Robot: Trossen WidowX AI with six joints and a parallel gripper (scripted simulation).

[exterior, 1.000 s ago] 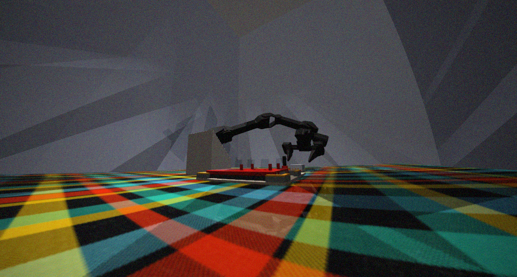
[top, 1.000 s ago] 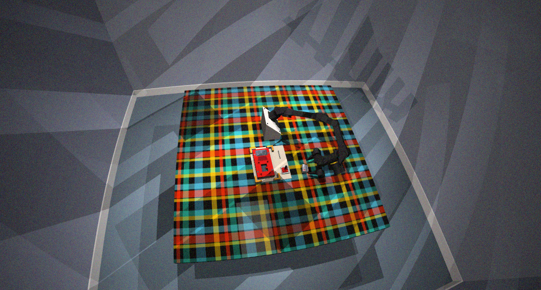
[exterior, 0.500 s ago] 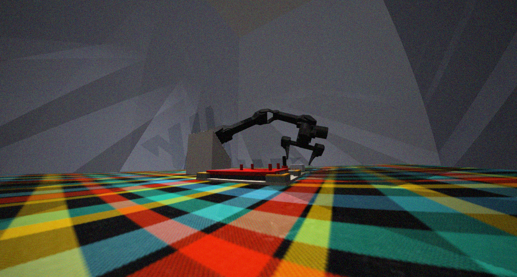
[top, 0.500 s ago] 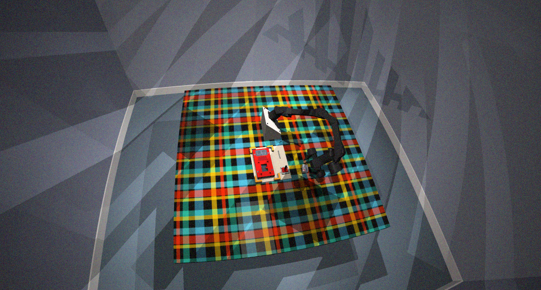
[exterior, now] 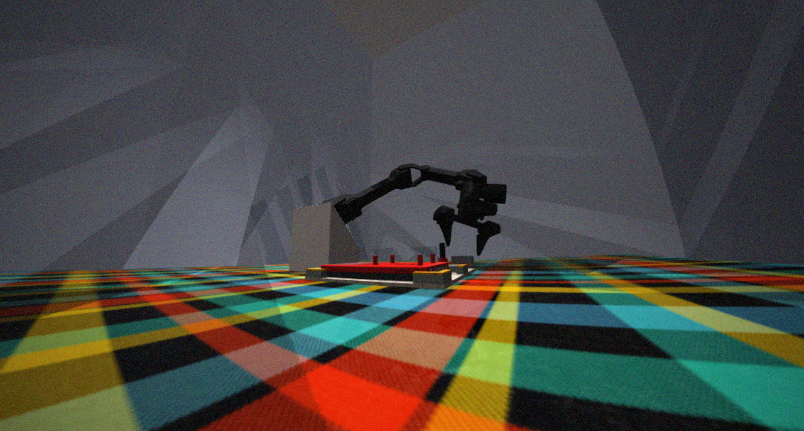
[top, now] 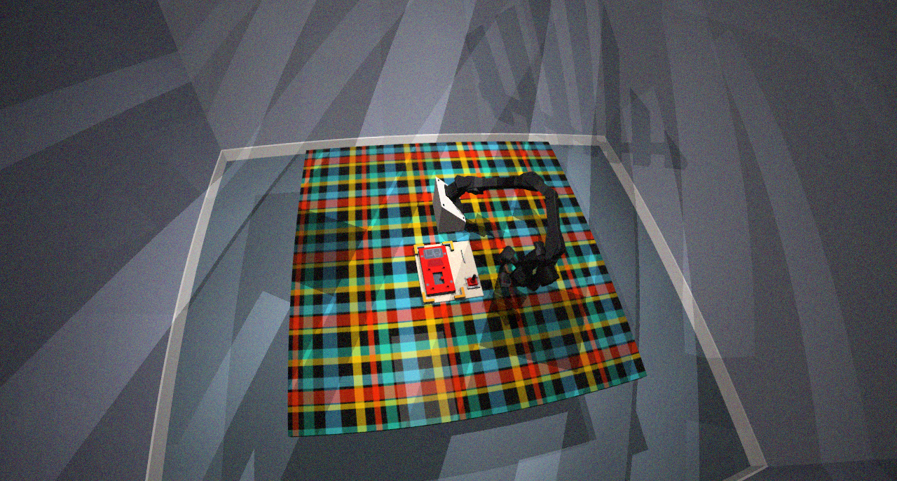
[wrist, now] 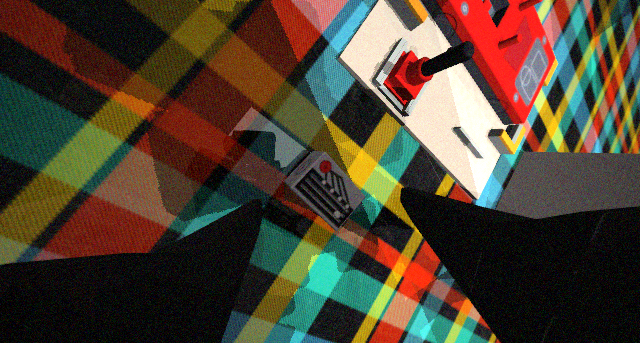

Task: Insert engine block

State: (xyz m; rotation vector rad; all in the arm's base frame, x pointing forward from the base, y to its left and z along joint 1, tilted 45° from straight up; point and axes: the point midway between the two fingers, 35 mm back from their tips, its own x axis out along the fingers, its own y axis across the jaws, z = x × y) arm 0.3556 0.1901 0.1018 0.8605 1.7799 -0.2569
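My gripper tip is now 3 cm above the engine block.
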